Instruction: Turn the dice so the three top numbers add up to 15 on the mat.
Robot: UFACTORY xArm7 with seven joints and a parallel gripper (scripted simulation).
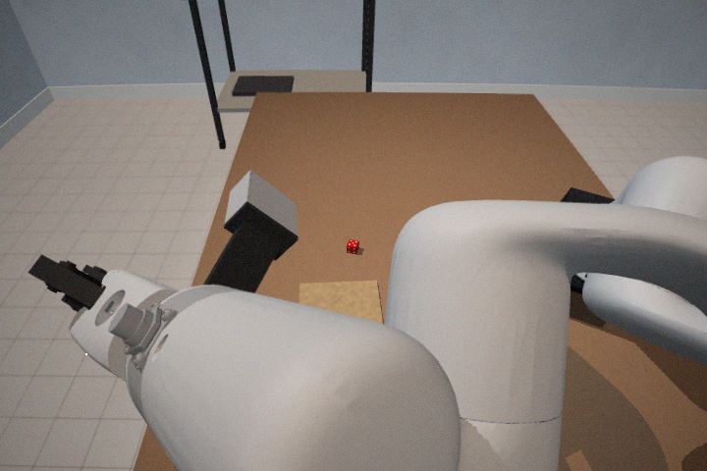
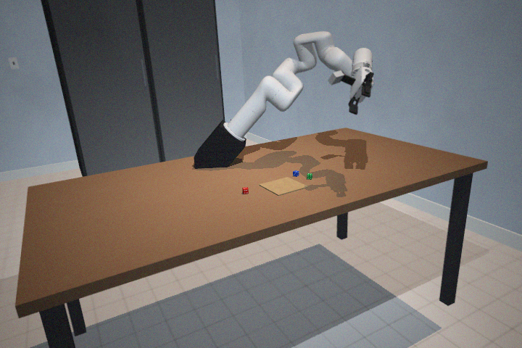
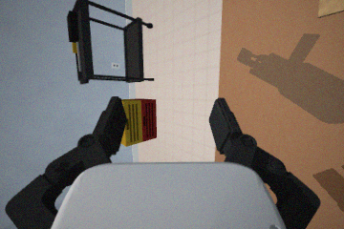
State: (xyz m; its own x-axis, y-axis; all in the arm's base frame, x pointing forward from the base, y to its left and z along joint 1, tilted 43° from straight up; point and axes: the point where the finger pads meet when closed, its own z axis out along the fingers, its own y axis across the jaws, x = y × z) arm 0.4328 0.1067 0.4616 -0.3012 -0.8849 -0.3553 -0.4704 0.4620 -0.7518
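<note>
The red die is 43 cm to the right of my hand, 31 cm below it and 7 cm behind it. The rest, counted from my hand: blue die 31 cm below, 19 cm behind, 18 cm to the right; tan mat 32 cm below, 27 cm to the right, 9 cm behind; green die 31 cm below, 14 cm to the right, 13 cm behind.
</note>
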